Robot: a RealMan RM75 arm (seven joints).
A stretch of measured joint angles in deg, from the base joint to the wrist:
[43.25, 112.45, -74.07, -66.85, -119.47, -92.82, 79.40]
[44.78, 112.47, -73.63, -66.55, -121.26, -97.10, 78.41]
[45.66, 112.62, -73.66, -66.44, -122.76, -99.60, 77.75]
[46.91, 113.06, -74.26, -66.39, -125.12, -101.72, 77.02]
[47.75, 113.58, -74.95, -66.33, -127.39, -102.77, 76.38]
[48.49, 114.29, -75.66, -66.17, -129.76, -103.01, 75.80]
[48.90, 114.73, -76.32, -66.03, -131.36, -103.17, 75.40]
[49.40, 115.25, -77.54, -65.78, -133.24, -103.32, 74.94]
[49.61, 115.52, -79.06, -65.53, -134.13, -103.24, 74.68]
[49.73, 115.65, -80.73, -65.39, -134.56, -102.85, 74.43]
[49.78, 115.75, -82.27, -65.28, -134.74, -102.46, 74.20]
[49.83, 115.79, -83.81, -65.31, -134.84, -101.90, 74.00]
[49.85, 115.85, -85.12, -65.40, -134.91, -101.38, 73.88]
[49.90, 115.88, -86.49, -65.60, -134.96, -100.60, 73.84]
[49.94, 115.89, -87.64, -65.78, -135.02, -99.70, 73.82]
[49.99, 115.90, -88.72, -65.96, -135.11, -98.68, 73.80]
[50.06, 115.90, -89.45, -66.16, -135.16, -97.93, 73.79]
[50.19, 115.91, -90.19, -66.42, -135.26, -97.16, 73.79]
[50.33, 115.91, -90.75, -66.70, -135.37, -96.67, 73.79]
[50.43, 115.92, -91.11, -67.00, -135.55, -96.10, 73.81]
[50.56, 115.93, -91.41, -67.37, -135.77, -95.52, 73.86]
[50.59, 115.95, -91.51, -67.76, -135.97, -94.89, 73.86]
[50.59, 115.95, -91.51, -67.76, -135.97, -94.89, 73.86]
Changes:
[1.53, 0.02, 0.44, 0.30, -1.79, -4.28, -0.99]
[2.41, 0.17, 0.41, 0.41, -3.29, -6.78, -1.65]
[3.66, 0.61, -0.19, 0.46, -5.65, -8.90, -2.38]
[4.50, 1.13, -0.88, 0.52, -7.92, -9.95, -3.02]
[5.24, 1.84, -1.59, 0.68, -10.29, -10.19, -3.60]
[5.65, 2.28, -2.25, 0.82, -11.89, -10.35, -4.00]
[6.15, 2.80, -3.47, 1.07, -13.77, -10.50, -4.46]
[6.36, 3.07, -4.99, 1.32, -14.66, -10.42, -4.72]
[6.48, 3.20, -6.66, 1.46, -15.09, -10.03, -4.97]
[6.53, 3.30, -8.20, 1.57, -15.27, -9.64, -5.20]
[6.58, 3.34, -9.74, 1.54, -15.37, -9.08, -5.40]
[6.60, 3.40, -11.05, 1.45, -15.44, -8.56, -5.52]
[6.65, 3.43, -12.42, 1.25, -15.49, -7.78, -5.56]
[6.69, 3.44, -13.57, 1.07, -15.55, -6.88, -5.58]
[6.74, 3.45, -14.65, 0.89, -15.64, -5.86, -5.60]
[6.81, 3.45, -15.38, 0.69, -15.69, -5.11, -5.61]
[6.94, 3.46, -16.12, 0.43, -15.79, -4.34, -5.61]
[7.08, 3.46, -16.68, 0.15, -15.90, -3.85, -5.61]
[7.18, 3.47, -17.04, -0.15, -16.08, -3.28, -5.59]
[7.31, 3.48, -17.34, -0.52, -16.30, -2.70, -5.54]
[7.34, 3.50, -17.44, -0.91, -16.50, -2.07, -5.54]
[7.34, 3.50, -17.44, -0.91, -16.50, -2.07, -5.54]

